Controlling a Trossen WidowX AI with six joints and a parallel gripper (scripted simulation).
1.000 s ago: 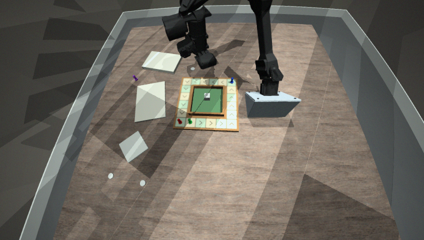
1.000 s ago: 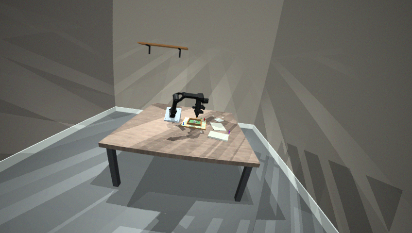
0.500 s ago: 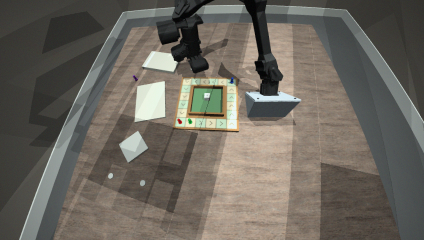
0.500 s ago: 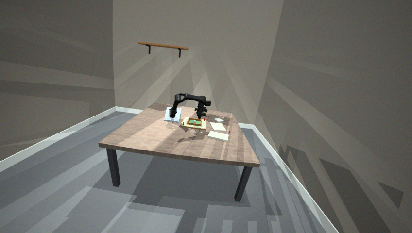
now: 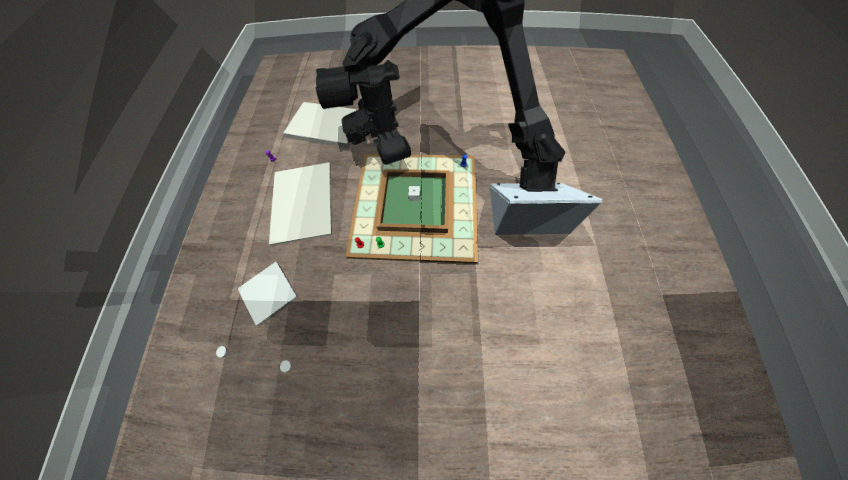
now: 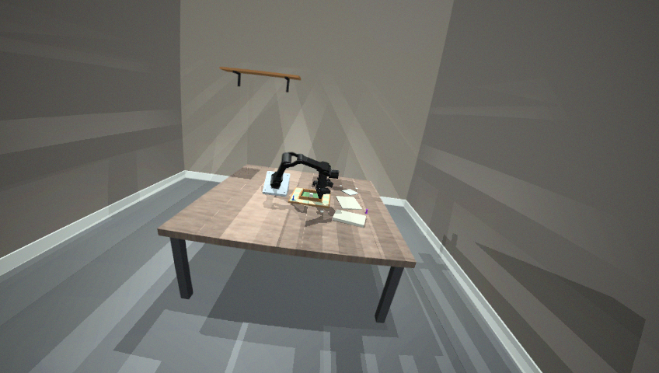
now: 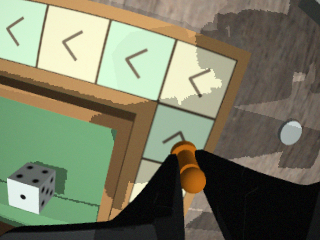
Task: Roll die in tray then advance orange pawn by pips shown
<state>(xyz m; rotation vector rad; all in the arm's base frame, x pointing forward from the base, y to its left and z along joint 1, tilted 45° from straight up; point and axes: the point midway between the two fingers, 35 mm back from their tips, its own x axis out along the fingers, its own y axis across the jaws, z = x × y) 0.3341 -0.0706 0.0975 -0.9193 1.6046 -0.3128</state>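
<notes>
My gripper tip is now 60 mm past the white die, 100 mm to the right of it and 20 mm above it. Also, from my gripper tip: orange pawn (10 mm above); green pawn (10 mm ahead, 220 mm to the left, 20 mm below); blue pawn (180 mm behind, 10 mm to the left, 20 mm below).
</notes>
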